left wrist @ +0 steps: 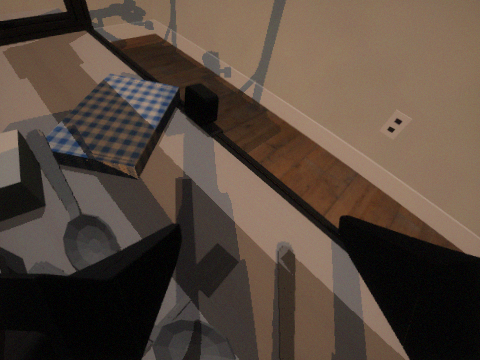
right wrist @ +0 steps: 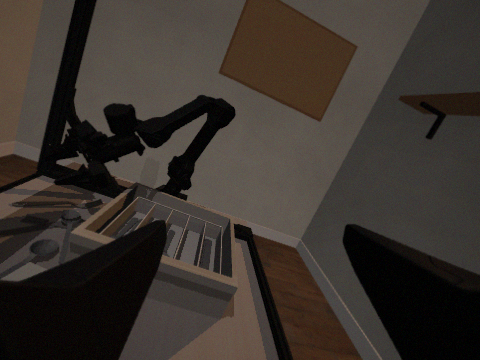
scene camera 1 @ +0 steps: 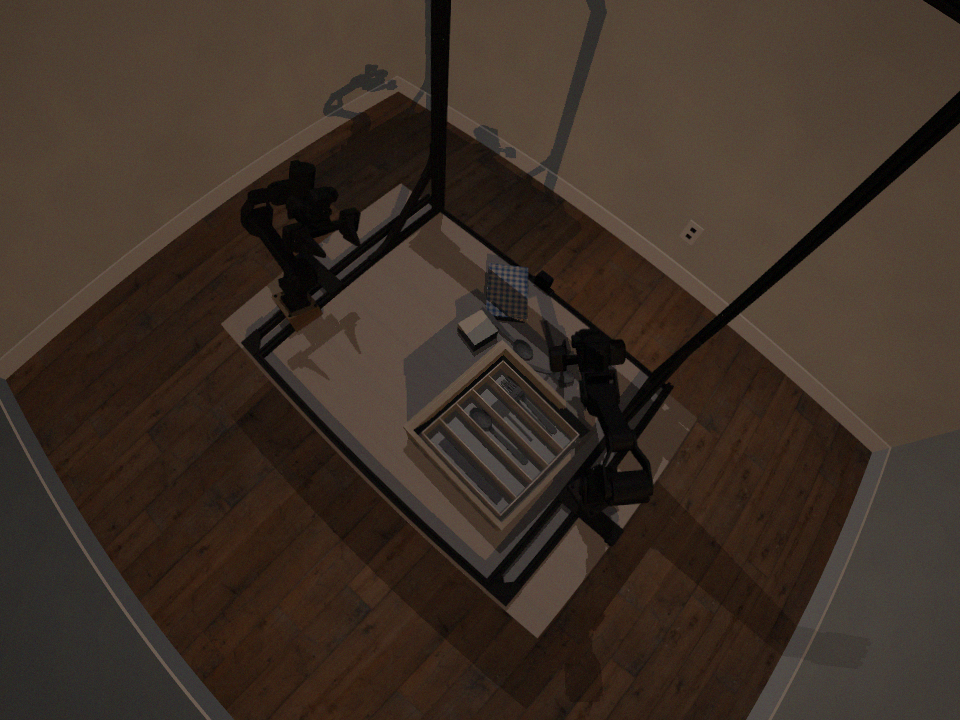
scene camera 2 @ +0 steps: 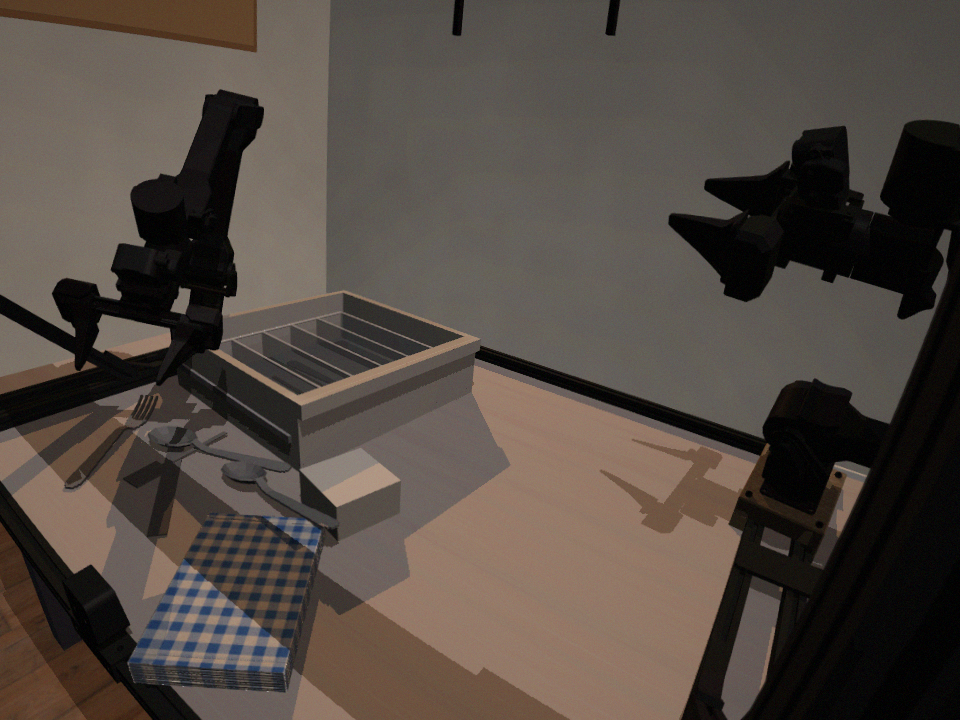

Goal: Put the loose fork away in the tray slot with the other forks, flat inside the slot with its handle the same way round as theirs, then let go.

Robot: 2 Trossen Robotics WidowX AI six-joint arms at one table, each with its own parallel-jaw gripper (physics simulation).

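Note:
The loose fork (scene camera 2: 139,416) (left wrist: 286,300) lies on the table beside the tray; in scene camera 2 its tines point up toward the tray and its handle toward the lower left. The left wrist view shows part of its handle. My left gripper (scene camera 2: 120,373) (left wrist: 259,228) is open and empty, above the table near the fork's tine end. The wooden tray (scene camera 1: 455,387) (scene camera 2: 387,374) (right wrist: 200,276) has long slots; forks (scene camera 1: 507,383) lie in its upper-right slot in scene camera 1, tines toward the upper left. My right gripper (scene camera 1: 339,248) (scene camera 2: 689,201) (right wrist: 255,231) is open and empty, raised far from the tray.
Two loose spoons (scene camera 2: 172,436) (scene camera 2: 244,471) lie between the fork and a pale block (scene camera 1: 476,329) (scene camera 2: 364,496) (left wrist: 10,170). A blue checked cloth stack (scene camera 1: 507,290) (scene camera 2: 232,589) (left wrist: 120,120) lies beyond the block. A dark rail runs along the table edge.

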